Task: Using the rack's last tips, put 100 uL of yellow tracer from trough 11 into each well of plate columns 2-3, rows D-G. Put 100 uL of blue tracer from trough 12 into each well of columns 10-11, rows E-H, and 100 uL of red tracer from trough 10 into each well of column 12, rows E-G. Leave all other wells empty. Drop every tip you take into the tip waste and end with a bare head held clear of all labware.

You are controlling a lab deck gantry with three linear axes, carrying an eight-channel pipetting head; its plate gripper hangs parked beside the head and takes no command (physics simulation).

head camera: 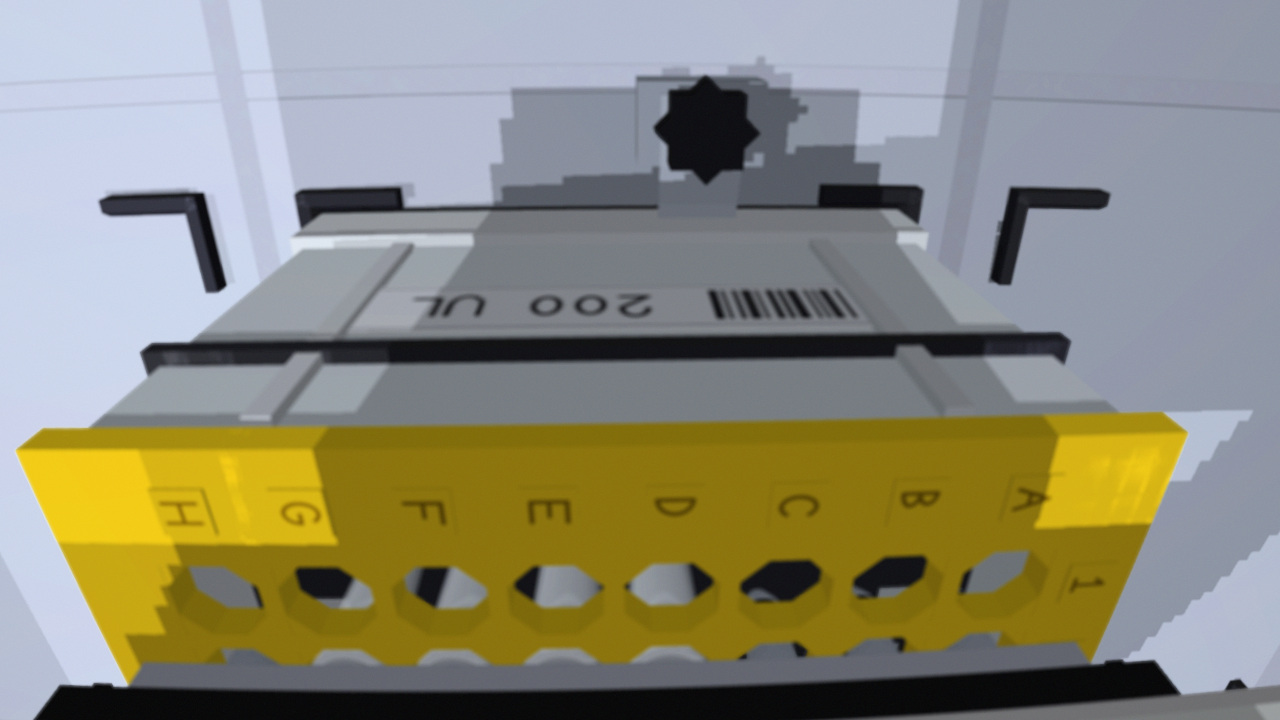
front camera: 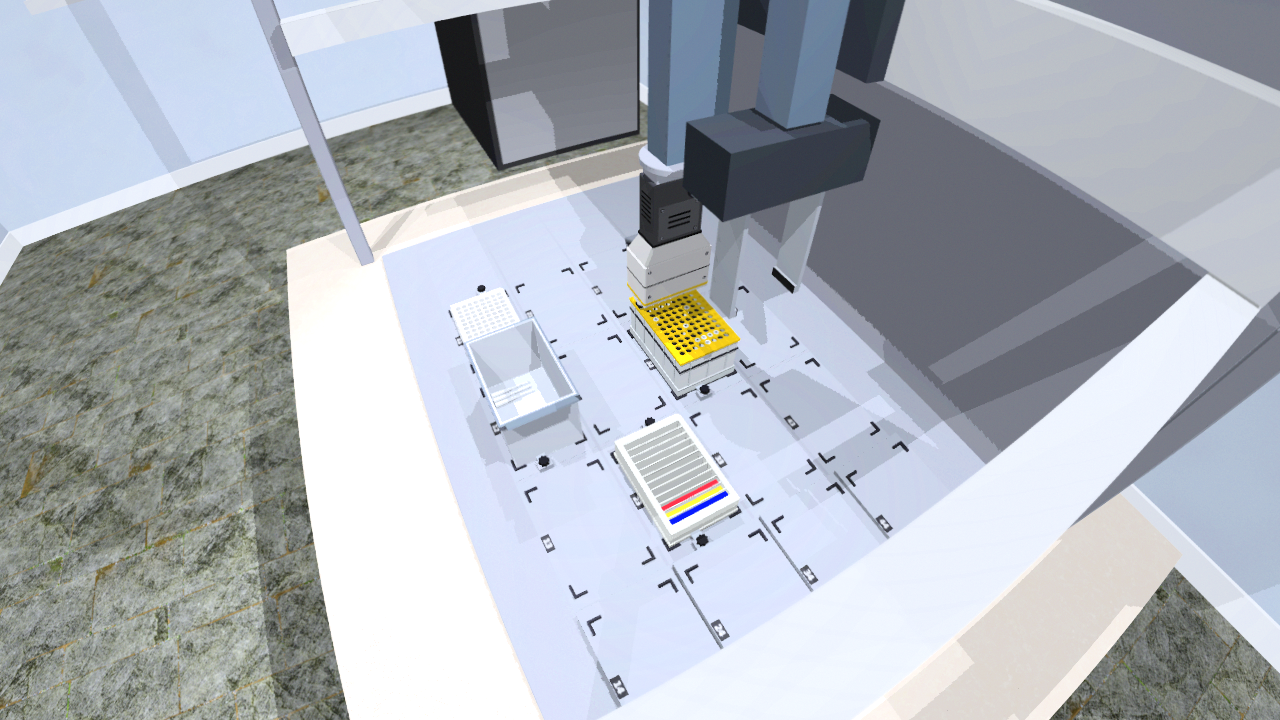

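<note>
The pipetting head (front camera: 668,264) (head camera: 608,702) is low over the back end of the yellow tip rack (front camera: 662,338) (head camera: 617,465), at about column 2; its nozzles are hidden. Column 1 holes hold no tips; pale tip-like shapes show through holes D to G. White tips show near the rack's front end in the front view. The white well plate (front camera: 483,313) is at the back left; its well contents are too small to tell. The trough block (front camera: 707,514) has red (front camera: 690,495), yellow (front camera: 695,501) and blue (front camera: 699,507) troughs at its front. The parked plate gripper (front camera: 756,296) hangs open beside the head.
The tip waste box (front camera: 541,411) stands in front of the plate, with pale shapes inside. A dark knob (front camera: 704,390) and black corner brackets sit near the rack; another knob (head camera: 706,129) shows behind it in the head view. A deck post (front camera: 322,143) rises at the left.
</note>
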